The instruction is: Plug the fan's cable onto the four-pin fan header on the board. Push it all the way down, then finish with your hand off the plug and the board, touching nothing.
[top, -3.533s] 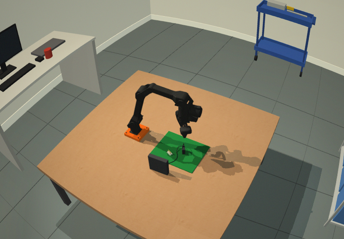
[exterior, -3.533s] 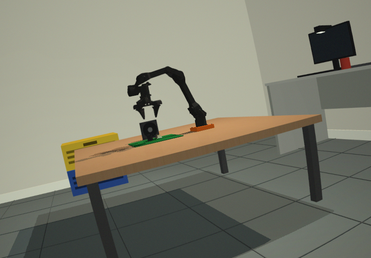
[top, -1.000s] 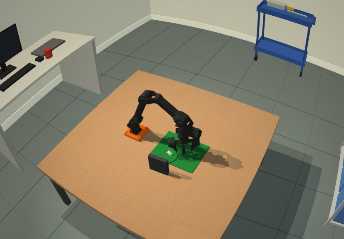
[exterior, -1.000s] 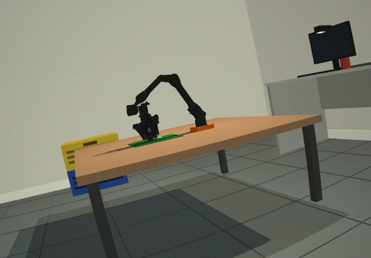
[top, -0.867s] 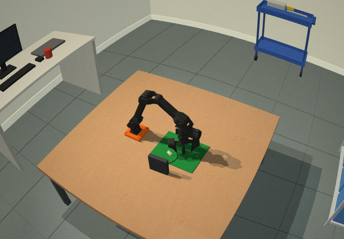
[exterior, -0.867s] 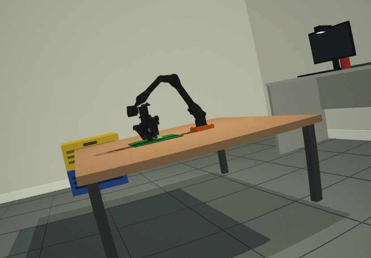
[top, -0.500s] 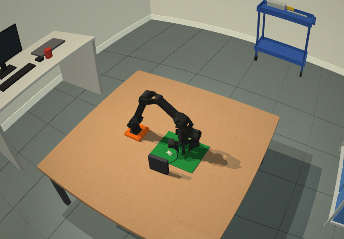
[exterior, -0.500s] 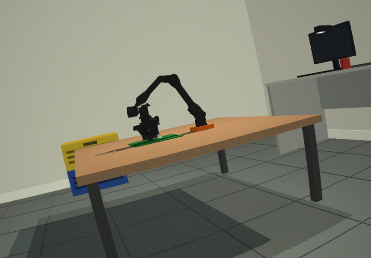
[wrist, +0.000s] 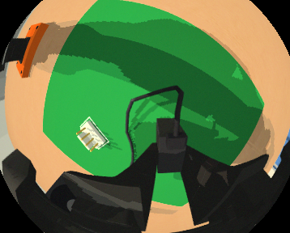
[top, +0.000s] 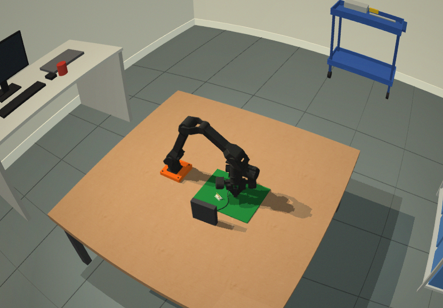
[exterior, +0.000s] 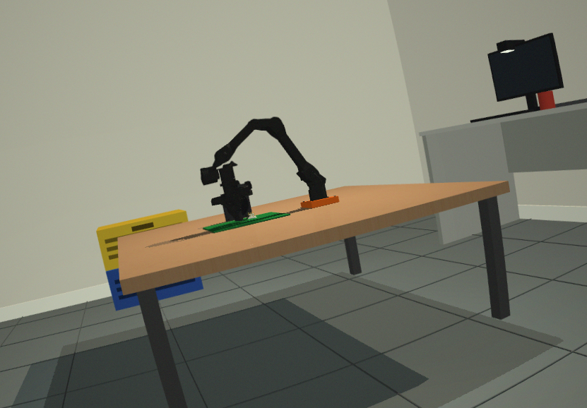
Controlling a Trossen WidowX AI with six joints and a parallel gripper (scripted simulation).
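My gripper tip is now 30 mm past the green board, 10 mm to the right of it and 40 mm above it. Round my gripper tip: white four-pin fan header (70 mm behind, 40 mm to the right, 20 mm below); black fan (50 mm behind, 180 mm to the right, 40 mm above); black fan plug (10 mm to the left, 10 mm above).
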